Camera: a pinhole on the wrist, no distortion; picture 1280 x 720 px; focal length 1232.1 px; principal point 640.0 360.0 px. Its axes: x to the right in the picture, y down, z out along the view. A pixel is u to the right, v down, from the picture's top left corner.
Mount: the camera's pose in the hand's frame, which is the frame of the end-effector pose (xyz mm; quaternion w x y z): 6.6 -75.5 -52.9 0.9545 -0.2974 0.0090 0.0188
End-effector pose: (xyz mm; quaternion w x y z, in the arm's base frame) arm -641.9 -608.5 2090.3 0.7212 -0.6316 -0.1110 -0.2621
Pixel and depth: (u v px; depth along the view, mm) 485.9 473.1 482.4
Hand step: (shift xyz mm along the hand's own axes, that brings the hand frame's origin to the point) -52.6 233.1 320.7
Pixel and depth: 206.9 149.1 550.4
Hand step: -179.5 153.8 459.0
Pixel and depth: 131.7 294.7 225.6
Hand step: -84.5 40.0 142.2
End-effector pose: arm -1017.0 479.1 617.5 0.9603 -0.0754 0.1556 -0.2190
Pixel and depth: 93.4 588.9 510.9
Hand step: -220.7 285.9 320.1
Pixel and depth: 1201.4 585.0 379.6
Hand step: 178.8 202.4 215.2
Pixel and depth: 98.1 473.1 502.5
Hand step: -213.1 241.2 340.7
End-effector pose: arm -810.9 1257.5 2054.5 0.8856 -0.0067 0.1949 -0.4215
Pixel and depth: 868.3 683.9 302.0
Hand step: 61.0 163.1 149.0
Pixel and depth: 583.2 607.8 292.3
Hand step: -7.5 138.5 154.7
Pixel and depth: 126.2 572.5 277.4
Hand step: -109.3 117.9 151.5
